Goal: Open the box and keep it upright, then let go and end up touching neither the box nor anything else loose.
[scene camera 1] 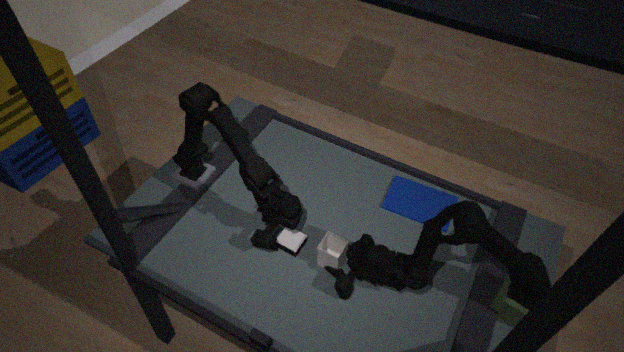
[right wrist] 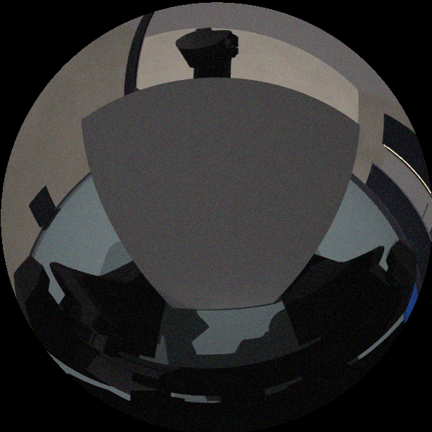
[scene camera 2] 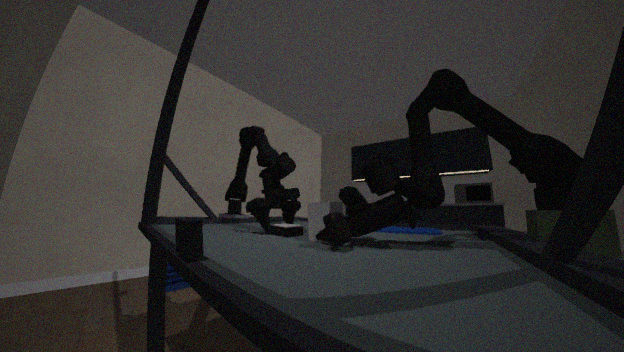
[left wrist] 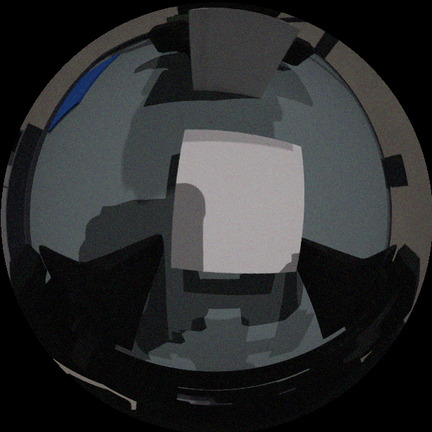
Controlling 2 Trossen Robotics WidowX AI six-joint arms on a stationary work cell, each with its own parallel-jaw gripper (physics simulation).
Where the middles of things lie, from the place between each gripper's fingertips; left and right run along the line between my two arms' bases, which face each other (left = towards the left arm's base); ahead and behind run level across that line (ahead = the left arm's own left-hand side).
Labels:
Right now the small dark block (scene camera 2: pixel 189 231) is 290 mm behind my right hand, 60 mm to the left of it and 20 mm above it. Round my right hand: green block (scene camera 1: pixel 502 303) 500 mm to the right, 90 mm ahead, 40 mm above; flat blue panel (scene camera 1: pixel 418 202) 320 mm ahead, 180 mm to the right, 10 mm below.
Right now my left hand is 300 mm past the small dark block, 90 mm to the left of it and 30 mm below it. From my left hand the other things lie so: green block: 80 mm ahead, 650 mm to the right, 50 mm above; then flat blue panel: 310 mm ahead, 330 mm to the right.

